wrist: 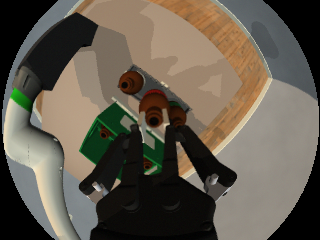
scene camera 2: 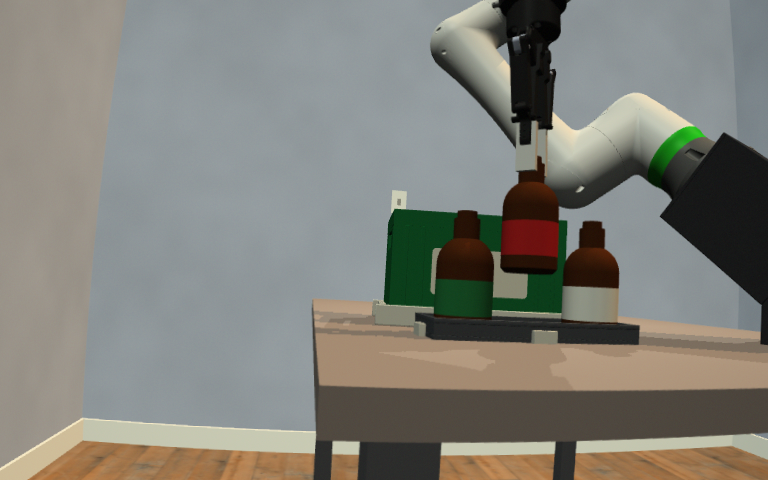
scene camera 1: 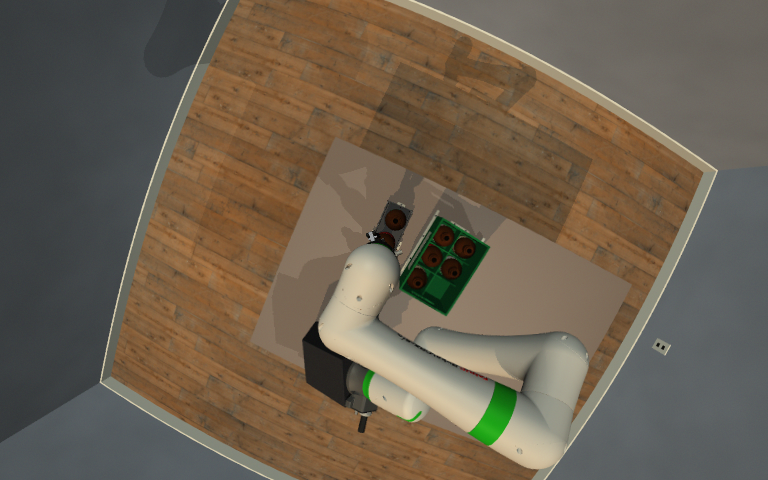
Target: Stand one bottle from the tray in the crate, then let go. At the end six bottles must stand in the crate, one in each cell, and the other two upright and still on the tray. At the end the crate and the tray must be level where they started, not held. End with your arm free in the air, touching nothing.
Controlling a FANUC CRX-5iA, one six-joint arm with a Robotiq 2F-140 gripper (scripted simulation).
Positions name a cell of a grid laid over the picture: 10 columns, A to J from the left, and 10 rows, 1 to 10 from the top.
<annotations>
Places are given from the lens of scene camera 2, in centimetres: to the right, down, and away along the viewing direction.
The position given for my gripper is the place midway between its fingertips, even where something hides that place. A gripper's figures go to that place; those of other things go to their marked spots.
my gripper (scene camera 2: G4): 20, -9, 69
dark tray (scene camera 2: G7): 14, 10, 61
</annotations>
